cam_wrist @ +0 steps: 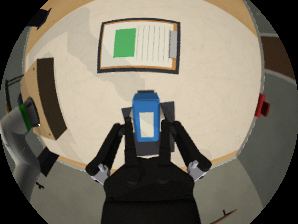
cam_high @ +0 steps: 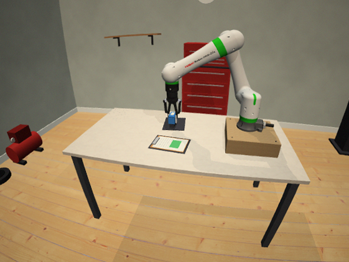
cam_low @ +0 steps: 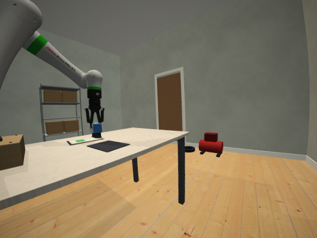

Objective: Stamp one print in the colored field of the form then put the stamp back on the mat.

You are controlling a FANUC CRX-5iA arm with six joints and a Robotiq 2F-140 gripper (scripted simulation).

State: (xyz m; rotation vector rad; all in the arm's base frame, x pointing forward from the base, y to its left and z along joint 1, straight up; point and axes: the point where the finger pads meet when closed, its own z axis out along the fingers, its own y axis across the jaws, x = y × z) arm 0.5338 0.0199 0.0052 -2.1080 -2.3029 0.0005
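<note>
My hand is 3 cm short of the dark mat, 13 cm to the left of it and 11 cm above it. The rest, counted from my hand: blue stamp (2 cm below).
</note>
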